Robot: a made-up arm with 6 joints. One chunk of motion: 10 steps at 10 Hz.
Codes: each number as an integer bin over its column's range. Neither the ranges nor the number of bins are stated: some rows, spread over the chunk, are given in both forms.
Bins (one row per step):
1: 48 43 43 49 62 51
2: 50 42 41 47 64 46
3: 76 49 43 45 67 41
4: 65 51 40 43 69 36
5: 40 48 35 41 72 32
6: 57 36 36 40 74 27
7: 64 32 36 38 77 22
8: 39 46 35 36 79 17
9: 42 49 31 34 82 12
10: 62 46 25 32 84 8
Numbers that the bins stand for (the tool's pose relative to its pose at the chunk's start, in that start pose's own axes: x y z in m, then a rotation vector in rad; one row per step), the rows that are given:
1: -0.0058 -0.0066 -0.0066 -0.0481 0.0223 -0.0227
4: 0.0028 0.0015 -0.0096 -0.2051 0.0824 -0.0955
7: 0.0023 -0.0177 -0.0136 -0.3359 0.1511 -0.1633
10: 0.0013 -0.0035 -0.0247 -0.4928 0.2112 -0.2312
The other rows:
2: -0.0047 -0.0076 -0.0086 -0.1004 0.0395 -0.0470
3: 0.0084 -0.0005 -0.0066 -0.1527 0.0653 -0.0712
5: -0.0098 -0.0015 -0.0146 -0.2574 0.1082 -0.1148
6: -0.0012 -0.0136 -0.0136 -0.2835 0.1254 -0.1391
8: -0.0103 -0.0035 -0.0146 -0.3882 0.1683 -0.1876
9: -0.0088 -0.0005 -0.0187 -0.4405 0.1940 -0.2118

